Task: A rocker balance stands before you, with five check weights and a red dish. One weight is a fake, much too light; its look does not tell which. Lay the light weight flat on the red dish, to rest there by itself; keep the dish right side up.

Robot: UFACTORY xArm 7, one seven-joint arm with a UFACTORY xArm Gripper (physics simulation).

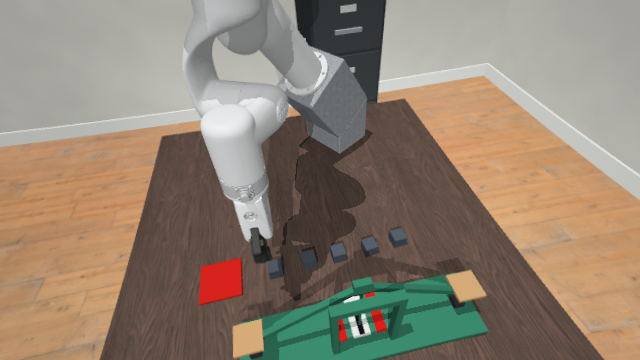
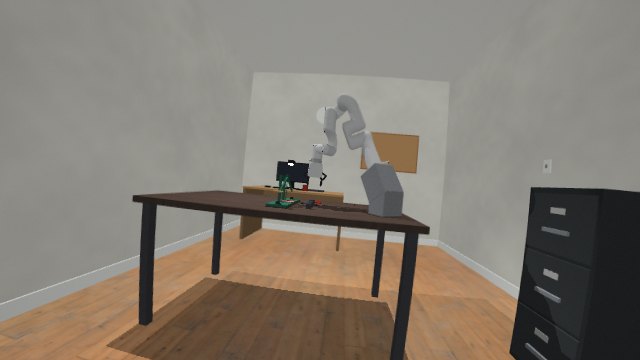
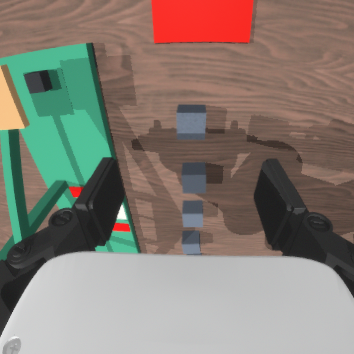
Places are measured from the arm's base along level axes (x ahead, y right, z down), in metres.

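Pixels of known places: gripper, between the fingertips: [image 1: 262, 241] [image 2: 313, 185] [image 3: 188, 176]; arm's base, origin of its link: [image 1: 307, 74] [image 2: 376, 171].
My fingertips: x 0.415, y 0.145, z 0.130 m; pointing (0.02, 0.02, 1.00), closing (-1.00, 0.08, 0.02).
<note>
For each thing: its top centre in the pictures, then the offset to it from my fingertips. Level surfaces: height alone.
- first weight, centre of its top: [image 3: 190, 126] [image 1: 274, 265] dx -0.001, dy -0.009, dz +0.100 m
- flat red dish, centre of its top: [image 1: 220, 279] dx +0.000, dy +0.114, dz +0.122 m
- left pan, centre of its top: [image 1: 247, 337] dx +0.164, dy +0.031, dz +0.038 m
- right pan, centre of its top: [image 1: 465, 285] dx +0.131, dy -0.368, dz +0.038 m
- dark table, height of its surface: dz +0.128 m
Five dark grey-blue cube weights stand in a row on the table: the first weight [image 1: 275, 269] [image 3: 191, 122] nearest the dish, then the second [image 1: 309, 258] [image 3: 194, 178], the third [image 1: 338, 252] [image 3: 192, 214], the fourth [image 1: 370, 245] [image 3: 191, 242] and the fifth [image 1: 398, 237]. The flat red dish [image 1: 221, 281] [image 3: 202, 20] lies left of the row with no weight on it. The green rocker balance [image 1: 440, 320] [image 2: 283, 203] [image 3: 75, 125] stands in front; both its tan pans are bare and its black pointer is over the white band. My gripper [image 1: 260, 257] [image 3: 188, 176] is open and empty, above the row near the first weight.
The left pan [image 1: 248, 338] and right pan [image 1: 466, 285] stick up at the balance's ends, with its green frame between them. The arm's grey base [image 1: 337, 107] [image 2: 385, 192] stands at the far side of the dark table [image 1: 185, 165] [image 2: 215, 196]. A dark cabinet [image 2: 560, 250] stands beyond.
</note>
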